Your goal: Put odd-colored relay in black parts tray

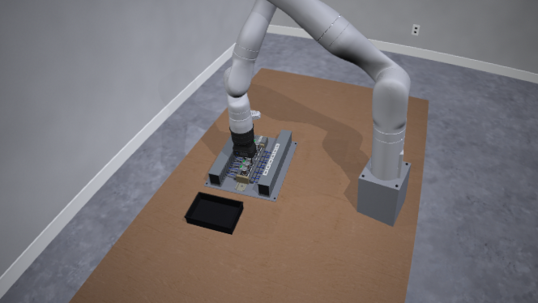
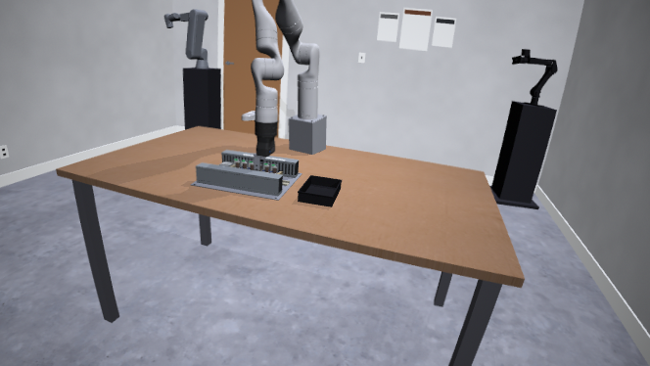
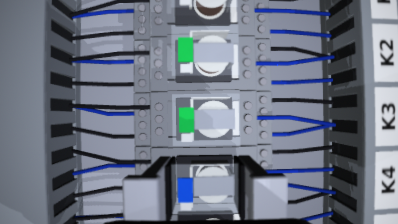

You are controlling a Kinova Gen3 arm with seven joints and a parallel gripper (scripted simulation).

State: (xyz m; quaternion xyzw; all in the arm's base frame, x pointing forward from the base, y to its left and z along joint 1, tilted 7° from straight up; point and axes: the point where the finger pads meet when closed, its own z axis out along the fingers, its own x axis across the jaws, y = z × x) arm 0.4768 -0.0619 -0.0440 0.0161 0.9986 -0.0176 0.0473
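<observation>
Now: the k4 relay 1 cm below my hand. From my hand the other things lie so: k2 relay: 6 cm to the right, 1 cm below; then k3 relay: 3 cm to the right, 1 cm below; then grey relay panel: 4 cm to the right, 3 cm below.
</observation>
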